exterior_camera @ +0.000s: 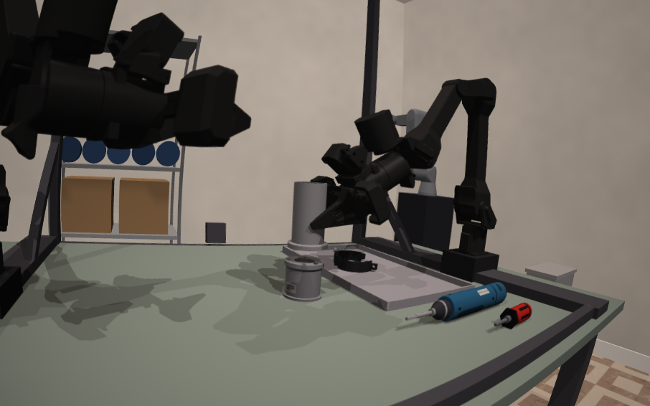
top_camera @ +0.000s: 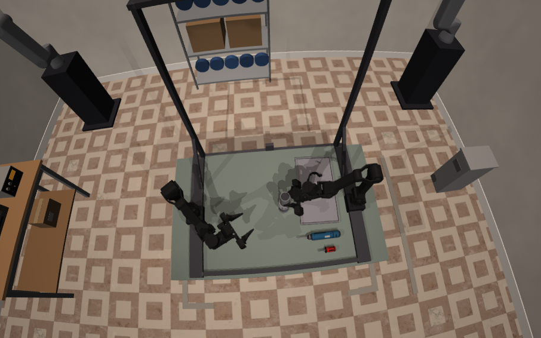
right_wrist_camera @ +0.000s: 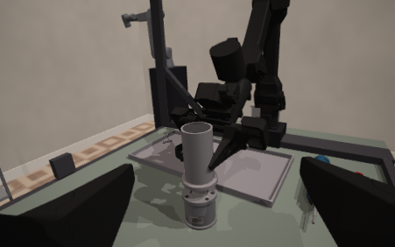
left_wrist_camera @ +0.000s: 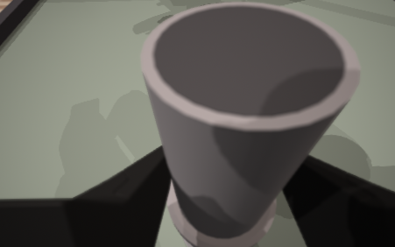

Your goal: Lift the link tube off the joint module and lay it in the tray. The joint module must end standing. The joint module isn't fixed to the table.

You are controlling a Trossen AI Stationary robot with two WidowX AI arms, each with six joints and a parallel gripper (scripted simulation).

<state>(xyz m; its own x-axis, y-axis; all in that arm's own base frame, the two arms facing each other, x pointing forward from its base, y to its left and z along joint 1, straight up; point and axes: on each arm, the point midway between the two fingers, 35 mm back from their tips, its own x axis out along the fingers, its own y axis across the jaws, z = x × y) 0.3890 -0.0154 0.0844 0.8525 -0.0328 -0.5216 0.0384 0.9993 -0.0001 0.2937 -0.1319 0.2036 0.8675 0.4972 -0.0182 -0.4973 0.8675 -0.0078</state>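
Now: the grey joint module 110 mm below my left hand and 20 mm to the right of it. Round my left hand: black clamp ring 160 mm to the left, 140 mm behind, 120 mm below; then grey link tube 20 mm to the right; then grey tray 180 mm to the left, 130 mm below, 100 mm behind.
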